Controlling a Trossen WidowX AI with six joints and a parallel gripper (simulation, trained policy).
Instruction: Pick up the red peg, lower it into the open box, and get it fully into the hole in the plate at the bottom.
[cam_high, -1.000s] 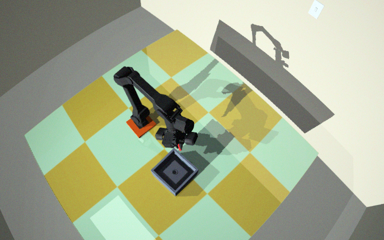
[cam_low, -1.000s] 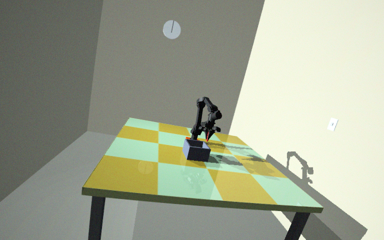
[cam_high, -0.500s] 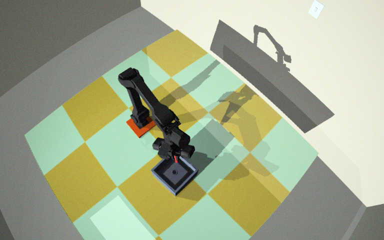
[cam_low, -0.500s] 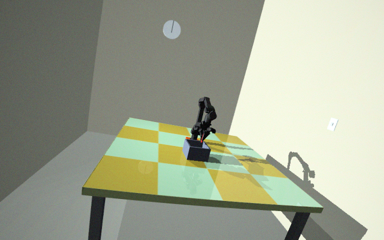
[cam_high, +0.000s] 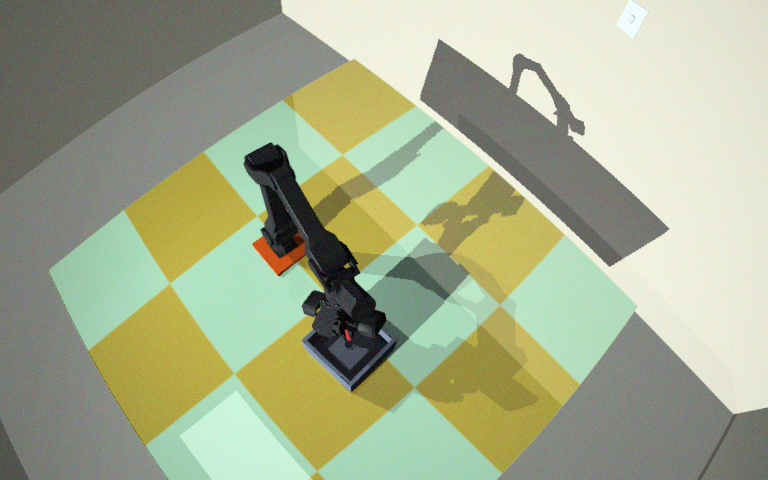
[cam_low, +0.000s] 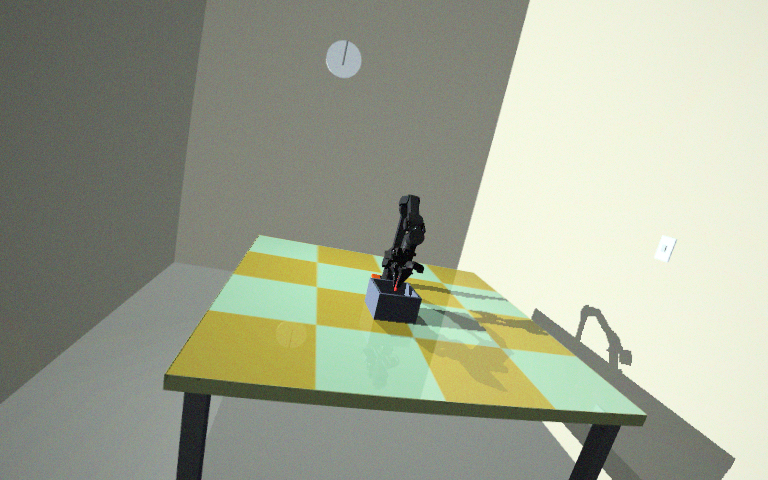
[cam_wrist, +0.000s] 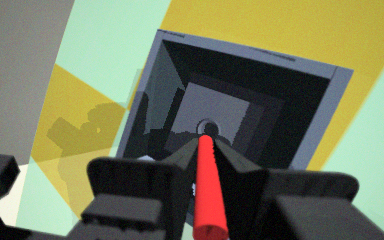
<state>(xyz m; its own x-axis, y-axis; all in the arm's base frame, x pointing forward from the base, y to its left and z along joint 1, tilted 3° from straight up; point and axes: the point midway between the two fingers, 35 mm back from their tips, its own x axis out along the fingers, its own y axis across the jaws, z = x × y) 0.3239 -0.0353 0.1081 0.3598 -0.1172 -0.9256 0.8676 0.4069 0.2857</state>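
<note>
Now: the red peg 1 cm behind my gripper tip, 1 cm to the left of it and 2 cm above it. From my gripper tip the other things lie so: box: 1 cm ahead, 7 cm below; then plate: 1 cm ahead, 5 cm below.
</note>
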